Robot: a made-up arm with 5 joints.
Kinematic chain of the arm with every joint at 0, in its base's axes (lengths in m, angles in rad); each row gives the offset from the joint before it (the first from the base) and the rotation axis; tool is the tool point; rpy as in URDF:
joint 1: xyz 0 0 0.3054 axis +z
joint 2: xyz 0 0 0 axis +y
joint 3: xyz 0.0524 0 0.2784 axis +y
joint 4: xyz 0.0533 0 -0.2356 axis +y
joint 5: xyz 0.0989 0 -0.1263 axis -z
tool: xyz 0 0 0 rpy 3.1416 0 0
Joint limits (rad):
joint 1: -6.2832..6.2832
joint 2: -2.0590..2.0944
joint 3: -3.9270..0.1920
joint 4: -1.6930..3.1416
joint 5: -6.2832..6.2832
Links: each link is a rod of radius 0.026 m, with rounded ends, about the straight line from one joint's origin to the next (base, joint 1, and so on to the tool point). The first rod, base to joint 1, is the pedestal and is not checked.
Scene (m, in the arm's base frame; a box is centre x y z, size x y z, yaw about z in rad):
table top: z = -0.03
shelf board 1: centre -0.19 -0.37 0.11 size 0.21 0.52 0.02 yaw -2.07
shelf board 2: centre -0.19 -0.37 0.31 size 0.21 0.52 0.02 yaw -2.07
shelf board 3: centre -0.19 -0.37 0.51 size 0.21 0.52 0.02 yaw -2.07
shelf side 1: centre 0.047 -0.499 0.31 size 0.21 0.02 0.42 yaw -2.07
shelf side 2: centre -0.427 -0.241 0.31 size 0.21 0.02 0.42 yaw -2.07
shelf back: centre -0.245 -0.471 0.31 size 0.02 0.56 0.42 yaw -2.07
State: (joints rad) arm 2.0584 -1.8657 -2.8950 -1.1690 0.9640
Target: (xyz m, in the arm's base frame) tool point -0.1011 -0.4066 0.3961
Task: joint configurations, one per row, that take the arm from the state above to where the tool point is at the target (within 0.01 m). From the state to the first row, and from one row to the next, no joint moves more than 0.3 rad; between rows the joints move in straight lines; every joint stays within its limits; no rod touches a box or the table.
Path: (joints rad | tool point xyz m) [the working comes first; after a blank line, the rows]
Joints at the target: 4.4687 0.1309 -0.6917 -0.3000 0.9640
Straight joint move there: touches shelf board 3.

1: 2.3241 -1.7333 -2.6005 -1.0983 0.9640 | 0.3773 -0.4024 0.1920
2: 2.5898 -1.6008 -2.3061 -1.0277 0.9640 | 0.4964 -0.3056 0.3581
3: 2.8556 -1.4684 -2.0116 -0.9570 0.9640 | 0.5262 -0.1547 0.5297
4: 3.1213 -1.3360 -1.7171 -0.8864 0.9640 | 0.4502 -0.0091 0.6779
5: 3.3870 -1.2035 -1.4226 -0.8157 0.9640 | 0.2940 0.0736 0.7769
6: 3.6527 -1.0711 -1.1282 -0.7451 0.9640 | 0.1153 0.0647 0.8097
7: 3.9184 -0.9387 -0.8337 -0.6744 0.9640 | -0.0224 -0.0220 0.7719
8: 4.1842 -0.8062 -0.5392 -0.6038 0.9640 | -0.0795 -0.1362 0.6738
9: 4.4499 -0.6738 -0.2448 -0.5331 0.9640 | -0.0581 -0.2163 0.5382
10: 4.7156 -0.5413 0.0497 -0.4625 0.9640 | 0.0007 -0.2199 0.3961
11: 4.6333 -0.3173 -0.1974 -0.4083 0.9640 | -0.0226 -0.2848 0.4101
12: 4.5510 -0.0932 -0.4446 -0.3541 0.9640 | -0.0567 -0.3485 0.4101
13: 4.4687 0.1309 -0.6917 -0.3000 0.9640 | -0.1011 -0.4066 0.3961

